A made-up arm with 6 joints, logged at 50 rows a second.
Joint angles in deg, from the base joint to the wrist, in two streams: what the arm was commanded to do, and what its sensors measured. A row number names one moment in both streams.
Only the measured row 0 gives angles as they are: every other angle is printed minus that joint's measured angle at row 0.
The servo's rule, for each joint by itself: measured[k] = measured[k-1] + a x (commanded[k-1-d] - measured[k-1]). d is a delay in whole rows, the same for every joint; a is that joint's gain. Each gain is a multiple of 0.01, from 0.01 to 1. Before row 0 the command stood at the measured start. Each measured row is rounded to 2 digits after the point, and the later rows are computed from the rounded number. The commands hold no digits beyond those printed.
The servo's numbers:
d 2
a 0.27 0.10 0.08 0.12 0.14 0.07
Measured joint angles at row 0:
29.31, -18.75, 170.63, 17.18, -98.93, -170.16
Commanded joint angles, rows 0 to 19:
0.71, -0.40, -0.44, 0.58, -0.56, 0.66
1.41, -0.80, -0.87, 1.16, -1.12, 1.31
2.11, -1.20, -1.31, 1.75, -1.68, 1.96
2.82, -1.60, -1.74, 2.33, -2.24, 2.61
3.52, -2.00, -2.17, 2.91, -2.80, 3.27
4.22, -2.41, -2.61, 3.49, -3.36, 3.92
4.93, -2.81, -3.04, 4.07, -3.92, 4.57
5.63, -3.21, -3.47, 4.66, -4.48, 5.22
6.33, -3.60, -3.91, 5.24, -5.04, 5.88
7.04, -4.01, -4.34, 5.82, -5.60, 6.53
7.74, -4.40, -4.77, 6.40, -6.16, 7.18
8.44, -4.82, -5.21, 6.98, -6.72, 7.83
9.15, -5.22, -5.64, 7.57, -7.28, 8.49
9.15, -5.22, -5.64, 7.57, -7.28, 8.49
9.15, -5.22, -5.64, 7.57, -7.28, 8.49
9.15, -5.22, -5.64, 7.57, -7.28, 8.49
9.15, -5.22, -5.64, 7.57, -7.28, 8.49
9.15, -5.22, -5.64, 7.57, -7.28, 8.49
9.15, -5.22, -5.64, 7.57, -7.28, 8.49
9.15, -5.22, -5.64, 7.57, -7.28, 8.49
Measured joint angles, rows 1 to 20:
0.00, 0.00, 0.00, 0.00, 0.00, 0.00
0.00, 0.00, 0.00, 0.00, 0.00, 0.00
0.19, -0.04, -0.04, 0.07, -0.08, 0.05
0.52, -0.12, -0.11, 0.20, -0.23, 0.14
0.95, -0.23, -0.21, 0.39, -0.43, 0.27
1.45, -0.37, -0.33, 0.62, -0.68, 0.43
2.01, -0.53, -0.48, 0.89, -0.98, 0.63
2.61, -0.72, -0.65, 1.20, -1.31, 0.86
3.24, -0.93, -0.84, 1.54, -1.68, 1.12
3.89, -1.16, -1.05, 1.91, -2.07, 1.41
4.55, -1.40, -1.28, 2.31, -2.49, 1.72
5.22, -1.66, -1.52, 2.73, -2.93, 2.06
5.90, -1.93, -1.78, 3.17, -3.38, 2.42
6.59, -2.22, -2.05, 3.63, -3.85, 2.80
7.28, -2.52, -2.34, 4.10, -4.33, 3.20
7.78, -2.79, -2.60, 4.52, -4.74, 3.57
8.15, -3.03, -2.84, 4.89, -5.10, 3.91
8.42, -3.25, -3.06, 5.21, -5.41, 4.23
8.62, -3.45, -3.27, 5.49, -5.67, 4.53
8.76, -3.63, -3.46, 5.74, -5.90, 4.81

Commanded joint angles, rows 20 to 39:
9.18, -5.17, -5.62, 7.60, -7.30, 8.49
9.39, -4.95, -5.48, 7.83, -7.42, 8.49
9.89, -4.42, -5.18, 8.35, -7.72, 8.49
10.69, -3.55, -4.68, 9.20, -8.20, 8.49
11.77, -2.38, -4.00, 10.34, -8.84, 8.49
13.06, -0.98, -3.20, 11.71, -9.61, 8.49
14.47, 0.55, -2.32, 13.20, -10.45, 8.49
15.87, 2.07, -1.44, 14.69, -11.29, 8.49
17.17, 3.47, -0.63, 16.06, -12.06, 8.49
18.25, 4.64, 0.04, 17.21, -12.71, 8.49
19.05, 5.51, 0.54, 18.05, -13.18, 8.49
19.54, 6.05, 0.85, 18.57, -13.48, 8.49
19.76, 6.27, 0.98, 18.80, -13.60, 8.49
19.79, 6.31, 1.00, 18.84, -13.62, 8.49
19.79, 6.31, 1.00, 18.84, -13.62, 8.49
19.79, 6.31, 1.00, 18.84, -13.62, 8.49
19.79, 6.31, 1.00, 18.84, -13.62, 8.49
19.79, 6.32, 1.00, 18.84, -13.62, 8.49
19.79, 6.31, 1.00, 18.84, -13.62, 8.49
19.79, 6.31, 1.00, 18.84, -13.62, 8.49
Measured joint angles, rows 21 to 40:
8.87, -3.79, -3.63, 5.96, -6.09, 5.07
8.95, -3.93, -3.79, 6.15, -6.26, 5.31
9.01, -4.05, -3.94, 6.32, -6.41, 5.53
9.11, -4.14, -4.06, 6.50, -6.55, 5.74
9.32, -4.17, -4.15, 6.72, -6.71, 5.93
9.69, -4.11, -4.19, 7.02, -6.92, 6.11
10.25, -3.94, -4.17, 7.42, -7.19, 6.28
11.01, -3.64, -4.09, 7.93, -7.53, 6.43
11.94, -3.22, -3.95, 8.56, -7.94, 6.57
13.00, -2.69, -3.75, 9.30, -8.41, 6.70
14.13, -2.07, -3.50, 10.11, -8.92, 6.83
15.24, -1.40, -3.22, 10.96, -9.45, 6.95
16.27, -0.71, -2.92, 11.81, -9.97, 7.06
17.15, -0.03, -2.62, 12.62, -10.46, 7.16
17.85, 0.60, -2.33, 13.36, -10.90, 7.25
18.37, 1.17, -2.06, 14.02, -11.28, 7.34
18.75, 1.68, -1.82, 14.60, -11.61, 7.42
19.03, 2.14, -1.59, 15.11, -11.89, 7.49
19.24, 2.56, -1.38, 15.56, -12.13, 7.56
19.39, 2.94, -1.19, 15.95, -12.34, 7.63

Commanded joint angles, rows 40 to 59:
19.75, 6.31, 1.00, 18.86, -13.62, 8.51
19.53, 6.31, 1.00, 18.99, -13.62, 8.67
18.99, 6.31, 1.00, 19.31, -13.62, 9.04
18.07, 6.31, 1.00, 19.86, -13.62, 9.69
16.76, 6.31, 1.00, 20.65, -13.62, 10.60
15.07, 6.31, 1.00, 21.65, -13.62, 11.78
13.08, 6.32, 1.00, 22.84, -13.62, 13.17
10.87, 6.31, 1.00, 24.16, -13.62, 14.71
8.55, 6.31, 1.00, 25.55, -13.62, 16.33
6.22, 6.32, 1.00, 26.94, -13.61, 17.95
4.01, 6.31, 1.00, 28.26, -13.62, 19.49
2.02, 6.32, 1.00, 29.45, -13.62, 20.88
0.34, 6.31, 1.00, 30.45, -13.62, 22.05
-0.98, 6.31, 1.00, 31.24, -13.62, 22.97
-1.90, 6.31, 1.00, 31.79, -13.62, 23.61
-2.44, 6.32, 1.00, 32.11, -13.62, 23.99
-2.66, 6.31, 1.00, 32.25, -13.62, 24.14
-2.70, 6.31, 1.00, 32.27, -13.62, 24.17
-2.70, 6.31, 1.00, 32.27, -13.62, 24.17
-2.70, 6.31, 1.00, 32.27, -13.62, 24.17
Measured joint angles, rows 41 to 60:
19.50, 3.28, -1.01, 16.30, -12.52, 7.69
19.58, 3.58, -0.85, 16.60, -12.67, 7.75
19.63, 3.85, -0.70, 16.87, -12.80, 7.80
19.60, 4.10, -0.56, 17.12, -12.91, 7.86
19.44, 4.32, -0.44, 17.38, -13.01, 7.94
19.07, 4.52, -0.32, 17.68, -13.10, 8.06
18.45, 4.70, -0.21, 18.04, -13.17, 8.24
17.54, 4.86, -0.11, 18.47, -13.23, 8.49
16.34, 5.01, -0.02, 18.99, -13.28, 8.82
14.86, 5.14, 0.06, 19.61, -13.33, 9.23
13.16, 5.26, 0.14, 20.32, -13.37, 9.73
11.29, 5.37, 0.21, 21.11, -13.40, 10.31
9.32, 5.46, 0.27, 21.97, -13.43, 10.95
7.35, 5.55, 0.33, 22.87, -13.46, 11.65
5.46, 5.63, 0.38, 23.78, -13.48, 12.38
3.72, 5.70, 0.43, 24.68, -13.50, 13.12
2.20, 5.76, 0.48, 25.53, -13.52, 13.85
0.95, 5.82, 0.52, 26.32, -13.53, 14.56
-0.02, 5.87, 0.56, 27.03, -13.54, 15.23
-0.74, 5.91, 0.60, 27.66, -13.55, 15.86

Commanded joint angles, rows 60 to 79:
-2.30, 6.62, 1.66, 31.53, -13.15, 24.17
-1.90, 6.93, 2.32, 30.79, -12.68, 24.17
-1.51, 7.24, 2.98, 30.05, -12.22, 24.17
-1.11, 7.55, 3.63, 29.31, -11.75, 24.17
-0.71, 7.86, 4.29, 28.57, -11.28, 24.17
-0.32, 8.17, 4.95, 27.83, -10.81, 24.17
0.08, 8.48, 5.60, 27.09, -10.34, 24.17
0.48, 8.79, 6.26, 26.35, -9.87, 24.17
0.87, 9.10, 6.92, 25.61, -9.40, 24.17
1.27, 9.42, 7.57, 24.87, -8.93, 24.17
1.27, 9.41, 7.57, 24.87, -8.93, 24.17
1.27, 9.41, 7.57, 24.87, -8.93, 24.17
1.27, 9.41, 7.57, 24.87, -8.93, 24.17
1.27, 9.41, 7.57, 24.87, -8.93, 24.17
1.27, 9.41, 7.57, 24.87, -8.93, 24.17
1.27, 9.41, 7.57, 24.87, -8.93, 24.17
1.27, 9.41, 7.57, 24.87, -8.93, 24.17
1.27, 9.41, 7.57, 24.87, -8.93, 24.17
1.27, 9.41, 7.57, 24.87, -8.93, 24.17
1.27, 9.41, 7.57, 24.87, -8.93, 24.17
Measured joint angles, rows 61 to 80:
-1.27, 5.95, 0.63, 28.21, -13.56, 16.44
-1.66, 5.99, 0.66, 28.70, -13.57, 16.98
-1.83, 6.05, 0.74, 29.04, -13.51, 17.48
-1.85, 6.14, 0.87, 29.25, -13.39, 17.95
-1.76, 6.25, 1.04, 29.35, -13.23, 18.39
-1.58, 6.38, 1.25, 29.35, -13.02, 18.79
-1.35, 6.53, 1.49, 29.26, -12.78, 19.17
-1.07, 6.69, 1.77, 29.09, -12.50, 19.52
-0.76, 6.87, 2.08, 28.85, -12.20, 19.85
-0.43, 7.06, 2.41, 28.55, -11.87, 20.15
-0.08, 7.26, 2.77, 28.20, -11.52, 20.43
0.28, 7.48, 3.15, 27.80, -11.16, 20.69
0.55, 7.67, 3.50, 27.45, -10.85, 20.93
0.74, 7.84, 3.83, 27.14, -10.58, 21.16
0.88, 8.00, 4.13, 26.87, -10.35, 21.37
0.99, 8.14, 4.41, 26.63, -10.15, 21.57
1.07, 8.27, 4.66, 26.42, -9.98, 21.75
1.12, 8.38, 4.89, 26.23, -9.83, 21.92
1.16, 8.48, 5.10, 26.07, -9.70, 22.08
1.19, 8.57, 5.30, 25.93, -9.59, 22.23

